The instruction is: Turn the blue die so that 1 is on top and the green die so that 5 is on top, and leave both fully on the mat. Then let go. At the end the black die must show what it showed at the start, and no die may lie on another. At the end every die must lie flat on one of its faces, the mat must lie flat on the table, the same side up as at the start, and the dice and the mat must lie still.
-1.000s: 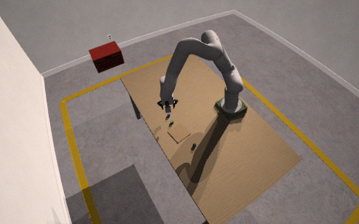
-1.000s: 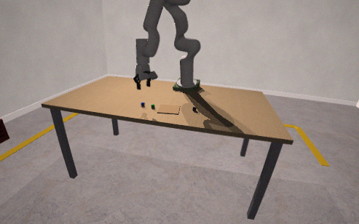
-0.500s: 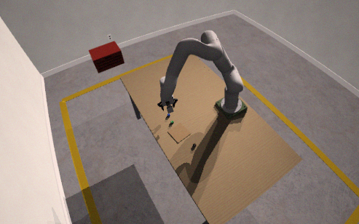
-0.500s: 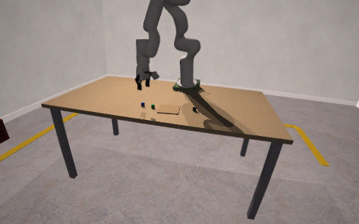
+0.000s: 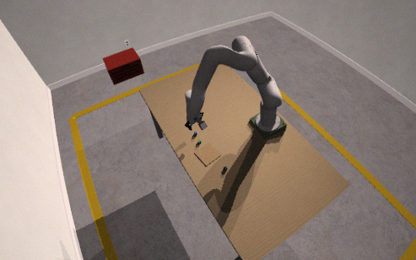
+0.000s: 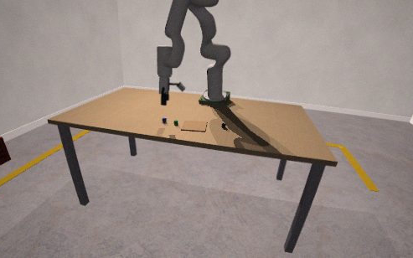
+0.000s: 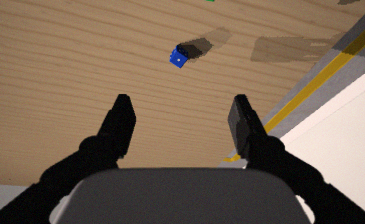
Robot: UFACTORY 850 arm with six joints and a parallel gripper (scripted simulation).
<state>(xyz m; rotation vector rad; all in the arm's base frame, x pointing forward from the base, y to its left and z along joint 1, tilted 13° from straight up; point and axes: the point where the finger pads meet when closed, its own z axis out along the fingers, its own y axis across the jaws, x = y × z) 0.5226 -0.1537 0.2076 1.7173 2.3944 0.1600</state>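
My hand is 10 mm to the left of the blue die and 120 mm above it. Also, from my hand: mat: 10 mm behind, 190 mm to the left, 130 mm below; black die: 70 mm behind, 350 mm to the left, 120 mm below; green die: 70 mm to the left, 120 mm below.
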